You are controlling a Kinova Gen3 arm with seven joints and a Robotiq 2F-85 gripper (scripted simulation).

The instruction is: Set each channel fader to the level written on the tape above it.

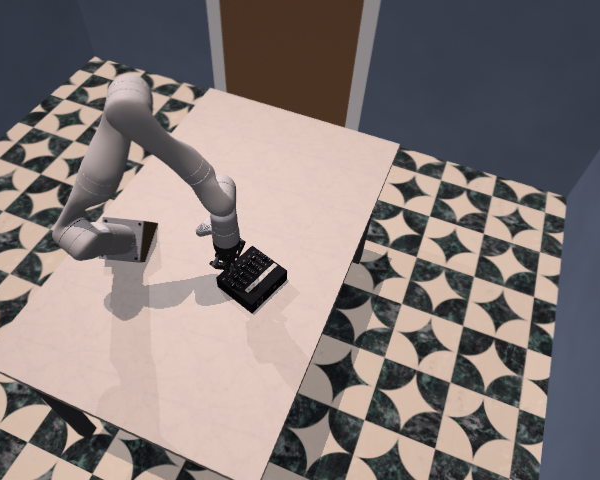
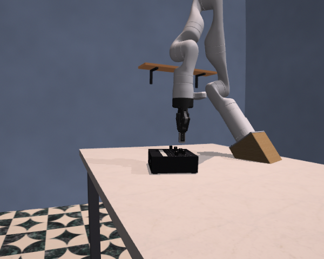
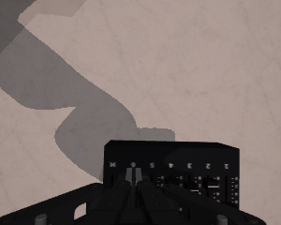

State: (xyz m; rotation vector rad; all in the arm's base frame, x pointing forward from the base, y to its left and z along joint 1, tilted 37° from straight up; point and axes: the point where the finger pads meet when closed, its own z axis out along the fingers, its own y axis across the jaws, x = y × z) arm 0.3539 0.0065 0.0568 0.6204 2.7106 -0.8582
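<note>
My hand is 2 cm short of the channel 6 cap, 1 cm to the left of it and 4 cm above it. The rest, counted from my hand: channel 5 cap: 3 cm ahead, 1 cm to the left, 4 cm below; channel 4 cap: 3 cm ahead, 3 cm to the left, 4 cm below; master fader cap: 2 cm ahead, 4 cm to the right, 4 cm below.
</note>
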